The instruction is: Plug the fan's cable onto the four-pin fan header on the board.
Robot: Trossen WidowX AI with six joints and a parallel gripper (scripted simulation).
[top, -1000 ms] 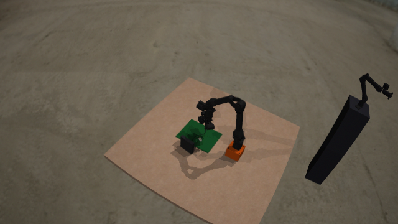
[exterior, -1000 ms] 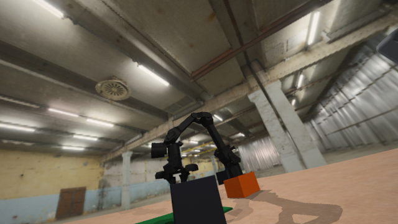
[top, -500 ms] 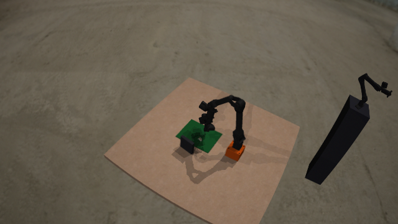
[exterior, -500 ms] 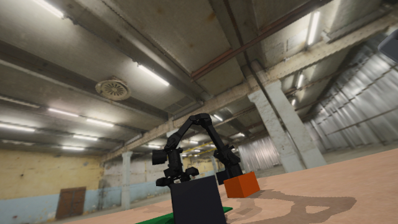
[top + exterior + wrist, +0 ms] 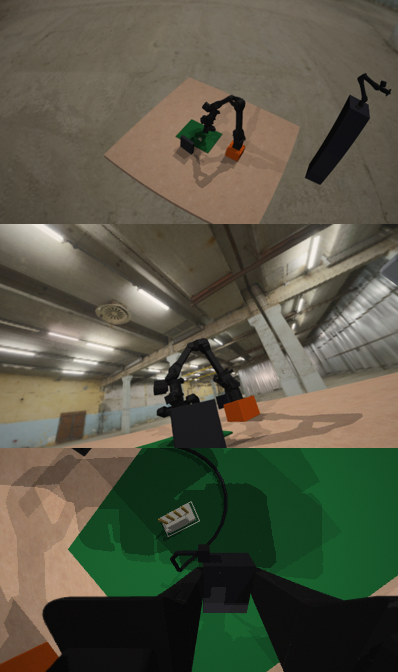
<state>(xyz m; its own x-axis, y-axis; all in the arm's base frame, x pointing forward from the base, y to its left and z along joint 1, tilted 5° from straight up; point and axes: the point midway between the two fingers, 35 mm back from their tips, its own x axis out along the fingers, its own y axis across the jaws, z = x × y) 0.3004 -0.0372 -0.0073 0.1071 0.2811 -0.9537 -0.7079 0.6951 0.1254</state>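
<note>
Now: the green board 3 cm ahead of my gripper tip, 3 cm to the left of it and 6 cm below it. Also, from my gripper tip: black fan (3 cm ahead, 20 cm to the left, 2 cm above); black fan plug (1 cm behind, 1 cm to the right); white four-pin header (7 cm to the left, 4 cm below).
</note>
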